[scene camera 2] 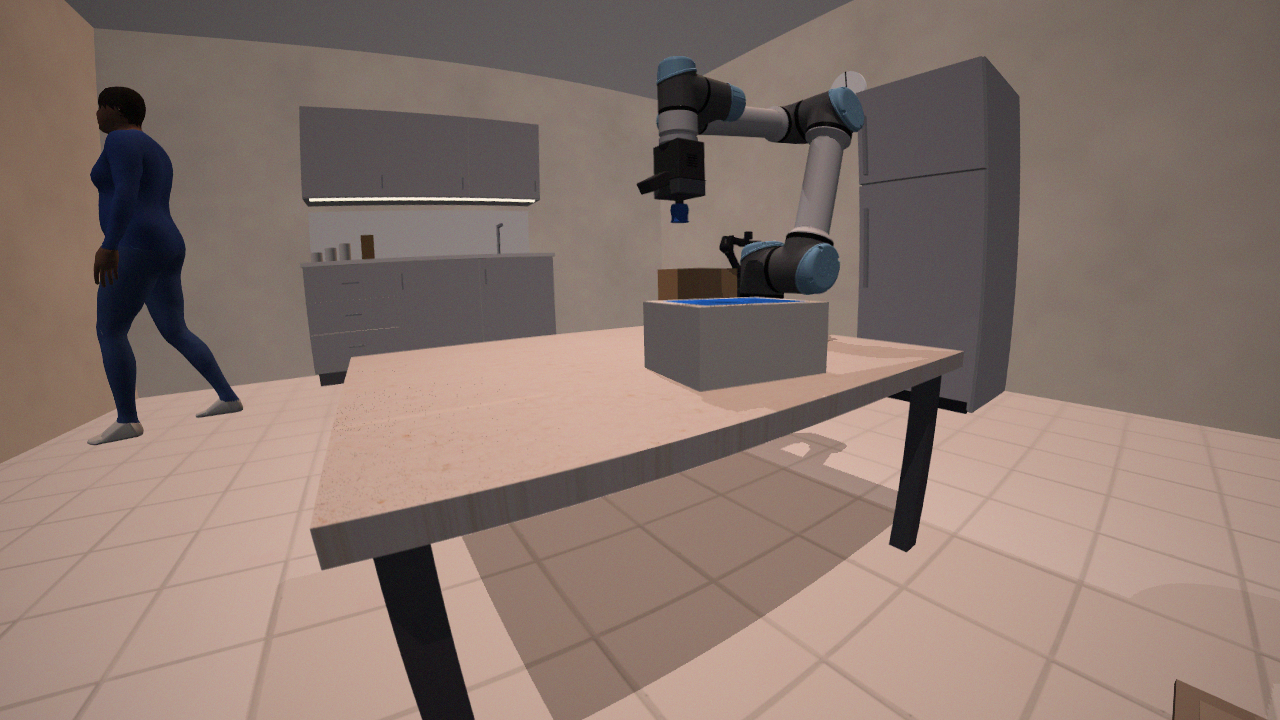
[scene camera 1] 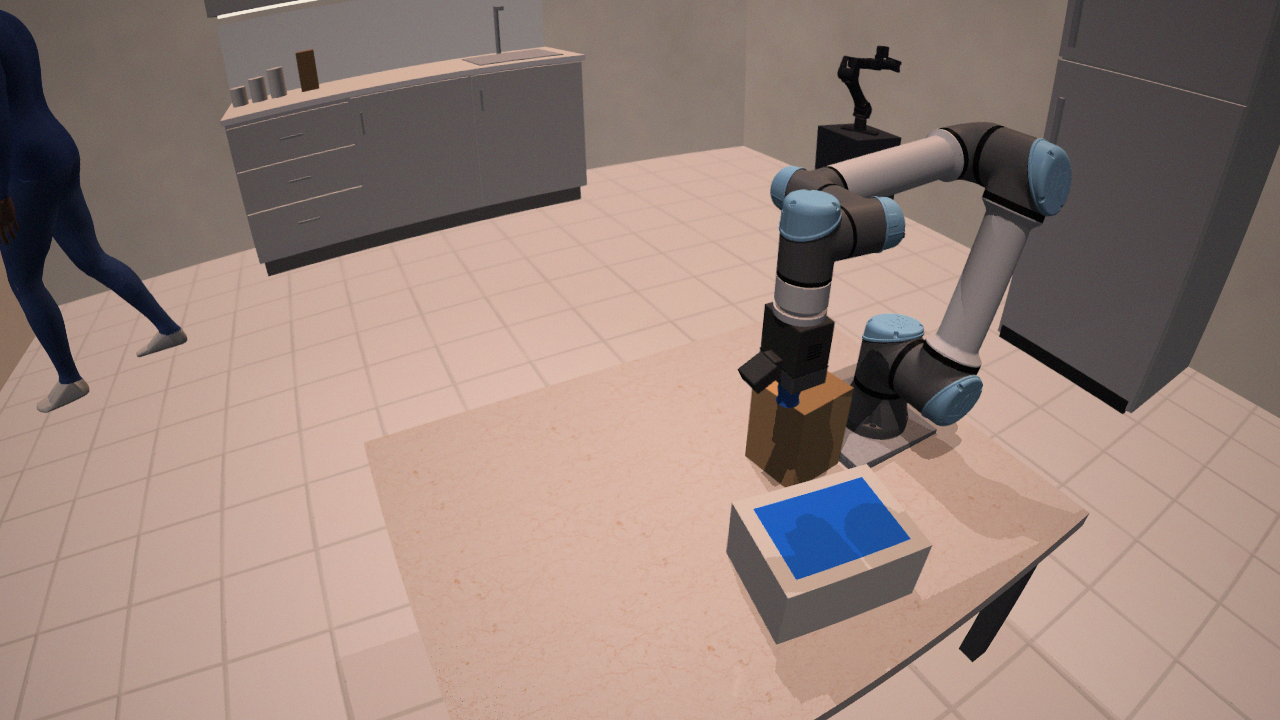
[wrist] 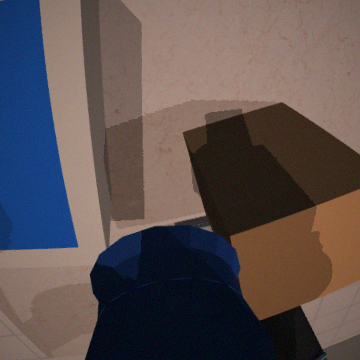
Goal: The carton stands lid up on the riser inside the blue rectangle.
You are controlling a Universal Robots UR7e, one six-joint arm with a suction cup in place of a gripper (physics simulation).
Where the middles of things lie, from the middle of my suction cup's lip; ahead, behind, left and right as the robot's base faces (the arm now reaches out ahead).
The brown carton (scene camera 1: 794,445) is 19 cm below my suction cup, 13 cm behind it and 12 cm to the right of it. Round my suction cup: grey riser (scene camera 2: 706,344): 22 cm below, 14 cm to the left, 1 cm behind.
